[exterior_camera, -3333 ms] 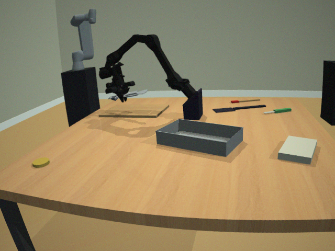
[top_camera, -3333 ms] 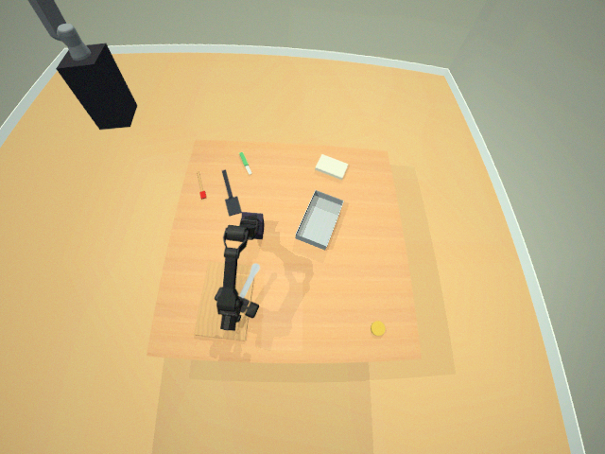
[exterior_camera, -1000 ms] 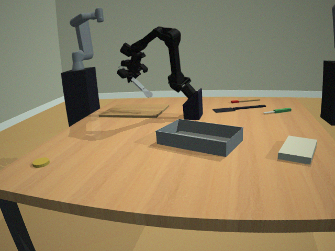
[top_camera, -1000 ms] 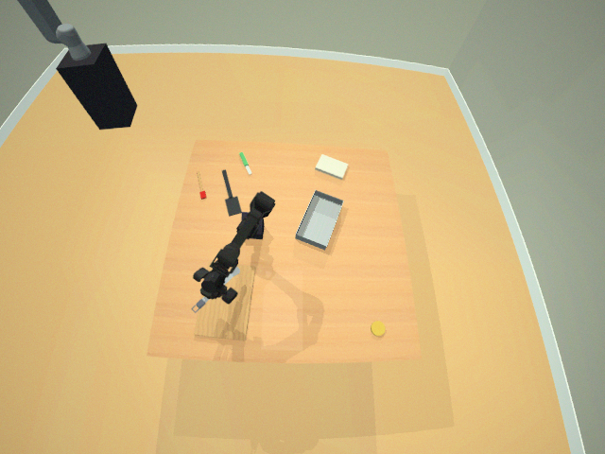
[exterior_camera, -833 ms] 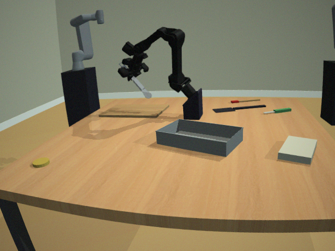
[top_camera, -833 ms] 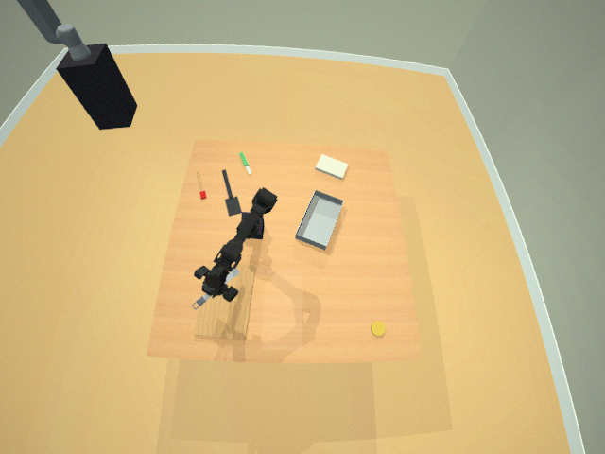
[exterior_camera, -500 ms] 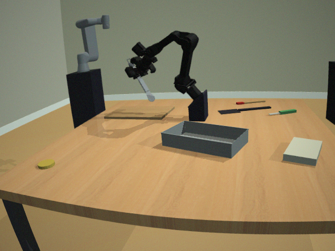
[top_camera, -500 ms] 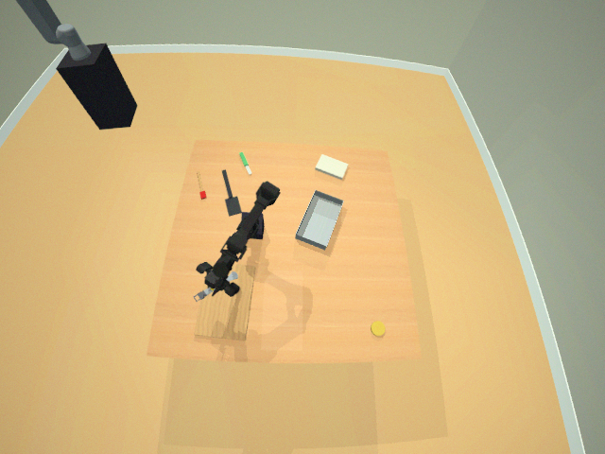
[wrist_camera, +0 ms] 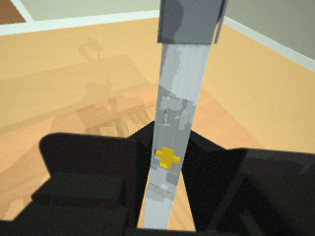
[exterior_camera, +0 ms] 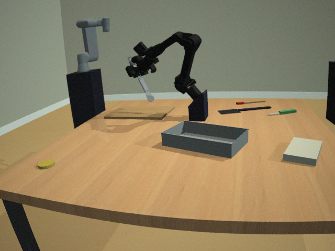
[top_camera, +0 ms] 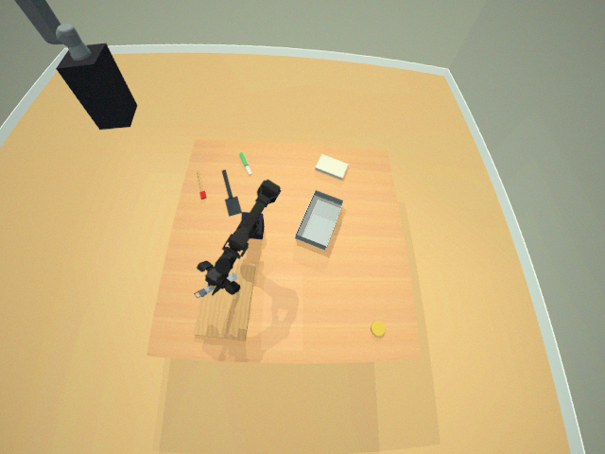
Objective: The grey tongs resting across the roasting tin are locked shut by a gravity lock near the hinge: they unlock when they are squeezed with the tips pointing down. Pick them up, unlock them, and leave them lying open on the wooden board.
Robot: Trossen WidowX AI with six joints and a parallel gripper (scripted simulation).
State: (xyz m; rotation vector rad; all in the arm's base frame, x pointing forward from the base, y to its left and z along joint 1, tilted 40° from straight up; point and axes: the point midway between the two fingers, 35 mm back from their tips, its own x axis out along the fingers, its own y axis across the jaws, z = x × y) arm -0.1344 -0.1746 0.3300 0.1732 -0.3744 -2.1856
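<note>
Now: gripper tip 20 mm to the right of the yellow lock piece, 20 mm below it and 20 mm short of it. The rest, counted from my gripper tip: grey roasting tin: 540 mm ahead, 400 mm to the left, 190 mm below; then dark spatula: 610 mm to the left, 210 mm below, 40 mm ahead; then wooden board: 210 mm below, 20 mm ahead, 10 mm to the left.
</note>
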